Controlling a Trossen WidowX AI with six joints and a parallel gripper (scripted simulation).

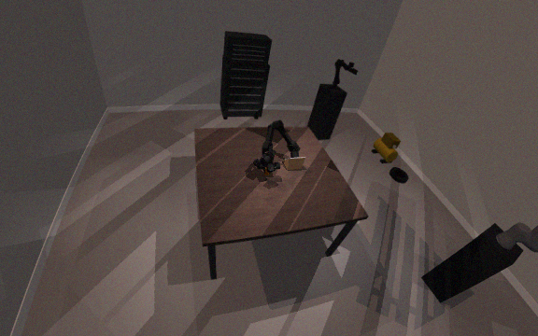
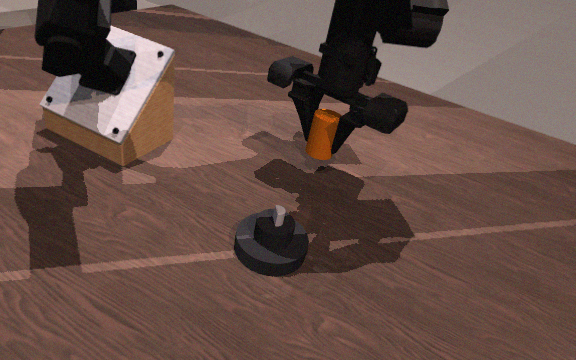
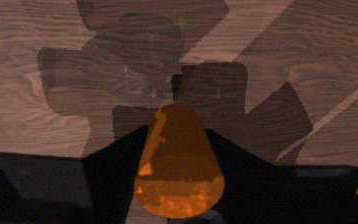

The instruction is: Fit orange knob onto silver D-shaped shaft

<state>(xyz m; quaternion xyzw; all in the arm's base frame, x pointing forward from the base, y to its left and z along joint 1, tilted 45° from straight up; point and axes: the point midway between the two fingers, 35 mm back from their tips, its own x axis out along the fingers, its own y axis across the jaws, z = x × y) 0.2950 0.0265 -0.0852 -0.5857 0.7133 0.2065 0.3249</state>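
The round dark pedestal lies 18 cm to the right of my gripper tip and 2 cm below it. Round my gripper tip: orange knob: 3 cm above.
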